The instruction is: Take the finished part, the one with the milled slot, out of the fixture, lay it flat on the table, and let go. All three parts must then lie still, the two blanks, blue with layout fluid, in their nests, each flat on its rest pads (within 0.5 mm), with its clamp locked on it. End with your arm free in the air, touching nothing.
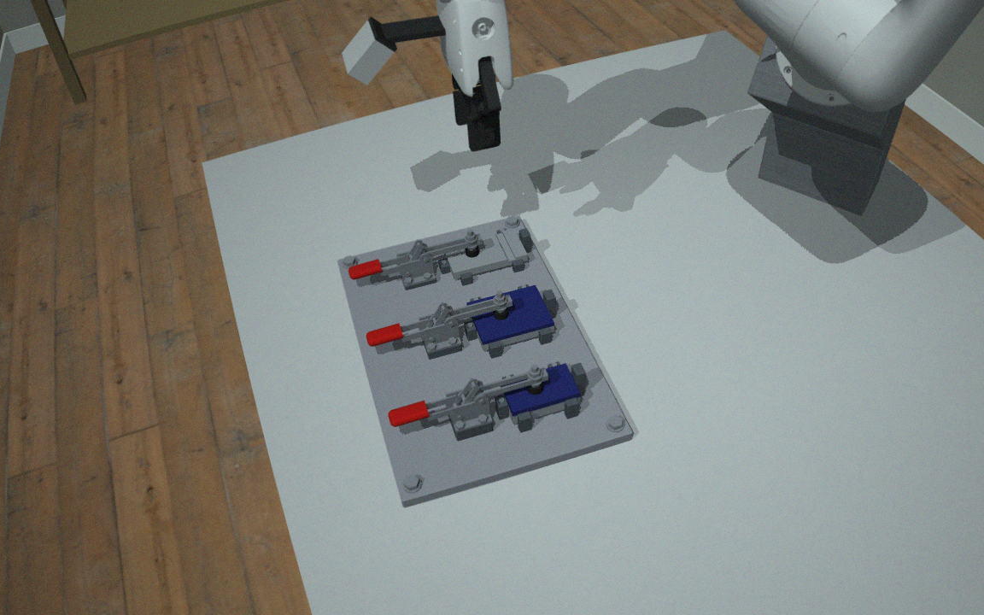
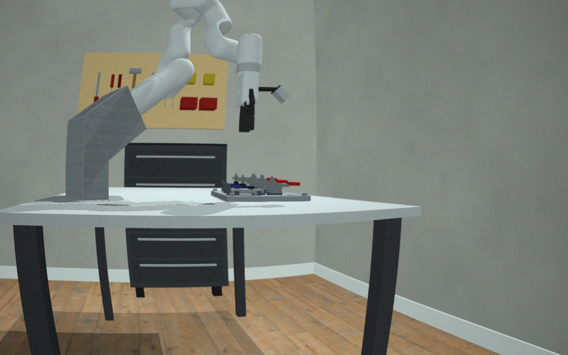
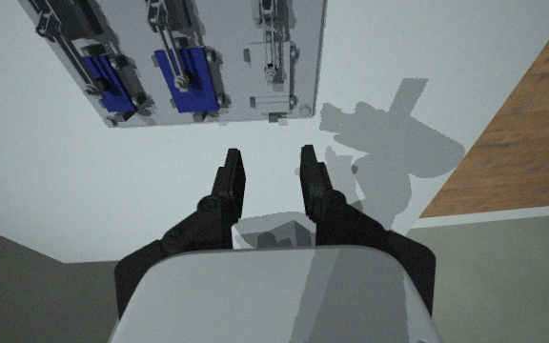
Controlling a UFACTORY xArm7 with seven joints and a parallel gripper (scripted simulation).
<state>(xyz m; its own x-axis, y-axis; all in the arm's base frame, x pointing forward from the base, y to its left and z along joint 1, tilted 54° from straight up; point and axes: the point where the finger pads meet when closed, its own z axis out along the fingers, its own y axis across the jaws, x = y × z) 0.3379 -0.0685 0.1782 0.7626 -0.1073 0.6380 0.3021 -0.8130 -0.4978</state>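
My hand is 17 cm above the toggle clamp, 8 cm short of it and 3 cm to the right of it. The rest, counted from my hand: grey finished part 19 cm below, 1 cm behind; grey fixture plate 21 cm below, 12 cm to the left, 1 cm ahead.
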